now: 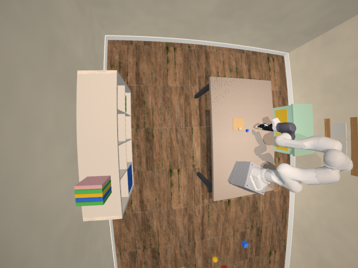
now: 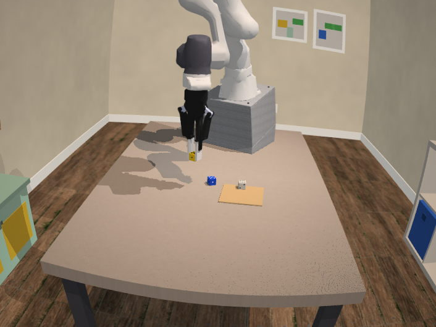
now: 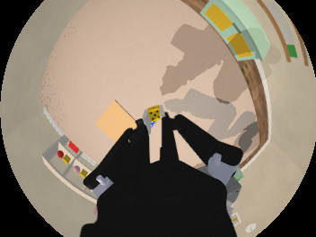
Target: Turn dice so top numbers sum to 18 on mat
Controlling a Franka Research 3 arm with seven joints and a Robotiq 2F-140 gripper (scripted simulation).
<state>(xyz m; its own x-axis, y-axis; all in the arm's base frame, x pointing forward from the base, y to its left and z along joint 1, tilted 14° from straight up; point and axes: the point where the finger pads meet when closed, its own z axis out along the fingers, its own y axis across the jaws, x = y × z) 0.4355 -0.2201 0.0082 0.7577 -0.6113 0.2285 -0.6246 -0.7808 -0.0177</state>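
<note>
The blue die is 12 cm below my hand, 6 cm to the left of it and 2 cm behind it. Also, from my hand: white die 16 cm to the left, 12 cm below, 2 cm ahead; then yellow die 2 cm below; then mat 16 cm to the left, 13 cm below, 7 cm ahead.
</note>
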